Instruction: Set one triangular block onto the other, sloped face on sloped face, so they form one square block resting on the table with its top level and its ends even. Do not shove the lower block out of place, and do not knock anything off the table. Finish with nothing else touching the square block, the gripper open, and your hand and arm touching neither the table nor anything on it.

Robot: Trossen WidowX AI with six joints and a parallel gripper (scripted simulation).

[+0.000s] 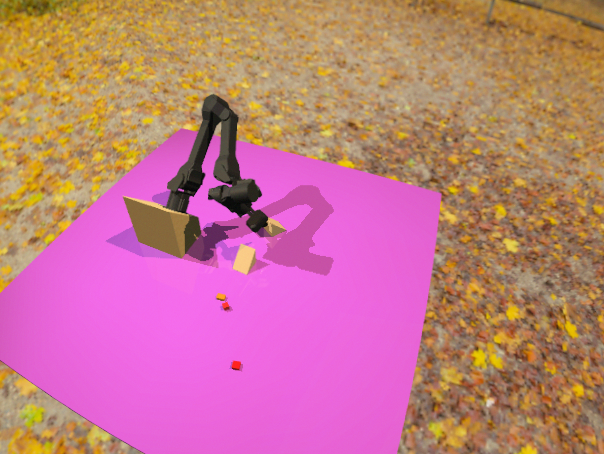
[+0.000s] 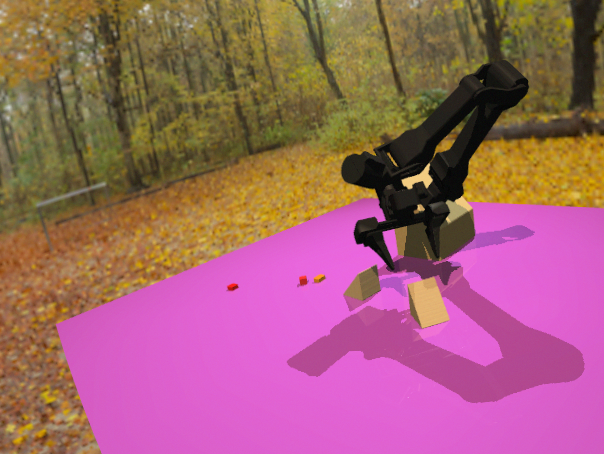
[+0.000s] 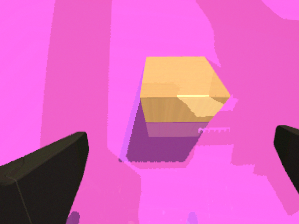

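Right now the triangular block is 70 mm below my gripper tip, 40 mm to the left of it and 20 mm ahead of it. From my gripper tip the other things lie so: tan wooden square block: 130 mm to the right, 70 mm below, 30 mm ahead; orange piece: 290 mm to the right, 80 mm below, 40 mm ahead.
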